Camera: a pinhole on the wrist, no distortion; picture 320 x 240 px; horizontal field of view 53.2 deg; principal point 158.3 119.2 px. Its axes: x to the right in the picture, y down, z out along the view. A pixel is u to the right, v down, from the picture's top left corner.
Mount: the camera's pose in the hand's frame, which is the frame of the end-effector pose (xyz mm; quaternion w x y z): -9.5 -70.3 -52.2 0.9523 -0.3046 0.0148 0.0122
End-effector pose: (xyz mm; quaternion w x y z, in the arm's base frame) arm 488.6 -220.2 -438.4 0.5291 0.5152 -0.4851 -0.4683
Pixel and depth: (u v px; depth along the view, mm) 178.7 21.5 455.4
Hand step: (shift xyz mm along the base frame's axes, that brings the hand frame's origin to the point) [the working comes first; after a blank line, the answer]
In the camera's frame: 29.1 -139.3 455.4

-393.9 -67.0 81.5
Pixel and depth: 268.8 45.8 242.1
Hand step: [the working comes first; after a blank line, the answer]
In the camera's frame: 83.7 -55.6 242.1

-166.2 -95.6 28.4
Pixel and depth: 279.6 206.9 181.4
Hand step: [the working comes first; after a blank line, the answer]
In the camera's frame: 68.9 49.8 181.4

-58.6 -64.7 78.3
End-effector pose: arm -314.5 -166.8 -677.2 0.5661 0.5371 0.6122 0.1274
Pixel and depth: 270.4 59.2 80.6
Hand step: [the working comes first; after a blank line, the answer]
In the camera's frame: 28.3 -15.1 80.6

3.9 -6.6 -45.6
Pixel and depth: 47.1 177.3 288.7
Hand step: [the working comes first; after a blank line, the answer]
In the camera's frame: -100.5 52.5 288.7

177.6 -101.1 113.7
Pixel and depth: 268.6 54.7 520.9
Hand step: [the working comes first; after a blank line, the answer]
In the camera's frame: 179.8 -105.2 520.9

470.6 13.3 -127.9
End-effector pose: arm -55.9 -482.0 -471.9 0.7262 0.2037 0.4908 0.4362
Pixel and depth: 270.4 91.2 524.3
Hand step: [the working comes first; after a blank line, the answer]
In the camera's frame: 183.9 -45.9 524.3

290.8 314.7 216.2
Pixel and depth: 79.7 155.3 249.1
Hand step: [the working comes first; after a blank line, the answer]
In the camera's frame: -61.3 28.1 249.1

70.6 14.3 164.7
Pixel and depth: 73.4 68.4 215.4
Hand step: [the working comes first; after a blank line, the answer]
In the camera's frame: -57.2 -34.2 215.4

109.4 -17.8 114.7
